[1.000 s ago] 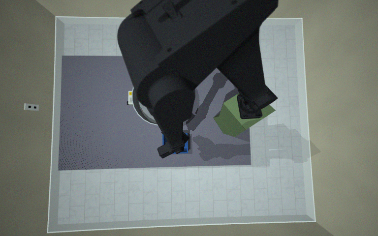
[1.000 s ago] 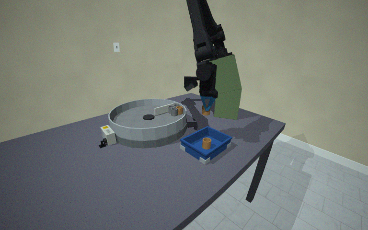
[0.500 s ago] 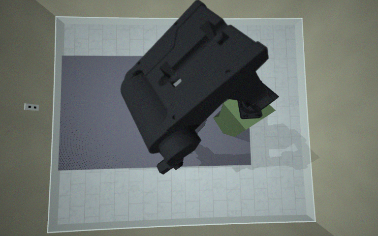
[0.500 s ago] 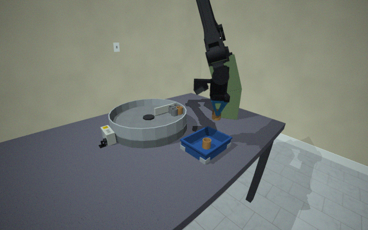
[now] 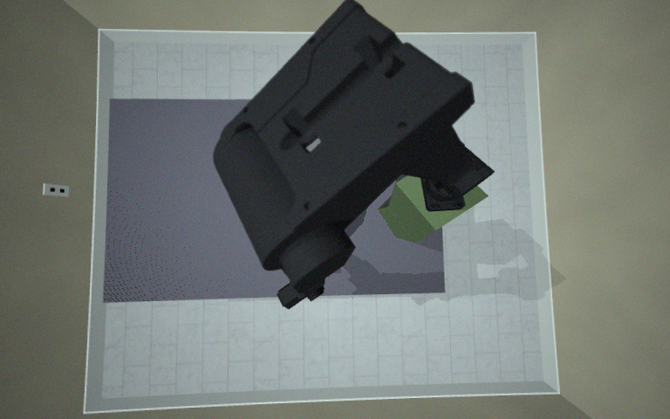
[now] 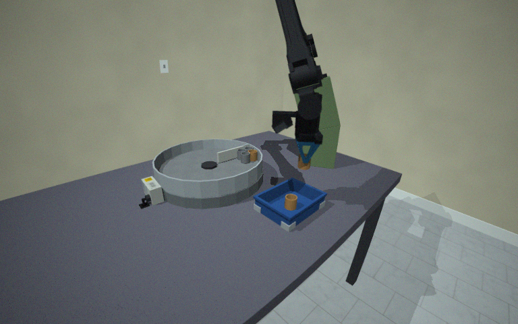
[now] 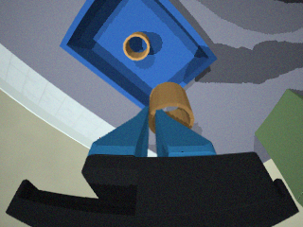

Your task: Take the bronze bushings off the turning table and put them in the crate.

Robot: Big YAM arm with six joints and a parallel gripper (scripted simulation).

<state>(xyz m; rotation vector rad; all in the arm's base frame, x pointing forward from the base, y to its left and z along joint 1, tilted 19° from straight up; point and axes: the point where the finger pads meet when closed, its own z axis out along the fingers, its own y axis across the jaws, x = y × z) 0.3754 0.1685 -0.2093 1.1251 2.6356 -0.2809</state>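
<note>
Now: the blue crate 4 cm ahead of my hand, 1 cm to the right of it and 14 cm below it. Round my hand: grey turning table 11 cm ahead, 36 cm to the right, 11 cm below.
</note>
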